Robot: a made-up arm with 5 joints. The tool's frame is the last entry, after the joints.
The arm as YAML. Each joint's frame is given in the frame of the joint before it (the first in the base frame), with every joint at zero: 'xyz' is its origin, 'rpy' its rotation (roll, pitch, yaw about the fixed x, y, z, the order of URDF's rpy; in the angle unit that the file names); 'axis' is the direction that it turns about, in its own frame. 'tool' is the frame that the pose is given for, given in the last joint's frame.
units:
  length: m
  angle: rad
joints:
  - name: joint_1
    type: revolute
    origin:
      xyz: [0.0, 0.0, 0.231]
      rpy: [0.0, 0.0, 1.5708]
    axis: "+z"
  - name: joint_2
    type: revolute
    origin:
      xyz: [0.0, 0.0, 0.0]
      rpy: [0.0, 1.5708, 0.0]
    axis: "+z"
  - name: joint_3
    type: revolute
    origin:
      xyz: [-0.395, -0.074, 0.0]
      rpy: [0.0, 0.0, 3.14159]
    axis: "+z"
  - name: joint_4
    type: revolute
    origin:
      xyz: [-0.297, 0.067, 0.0]
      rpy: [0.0, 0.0, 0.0]
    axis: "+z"
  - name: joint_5
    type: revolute
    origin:
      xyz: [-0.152, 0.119, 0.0]
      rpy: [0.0, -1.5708, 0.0]
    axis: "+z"
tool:
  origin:
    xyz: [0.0, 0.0, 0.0]
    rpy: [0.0, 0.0, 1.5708]
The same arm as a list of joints. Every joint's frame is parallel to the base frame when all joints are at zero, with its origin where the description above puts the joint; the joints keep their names.
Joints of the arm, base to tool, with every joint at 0 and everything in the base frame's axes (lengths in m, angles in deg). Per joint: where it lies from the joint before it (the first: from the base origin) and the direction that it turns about. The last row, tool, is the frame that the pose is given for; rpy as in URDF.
joint_1: axis +z offset 0 0 0.231
joint_2: axis +y offset 0 0 0
joint_3: axis +y offset 0.074 0 0.395
joint_4: axis +y offset 0.067 0 -0.297
joint_5: axis -z offset 0.119 0 -0.152
tool: offset 0 0 0 rpy 180 0 0

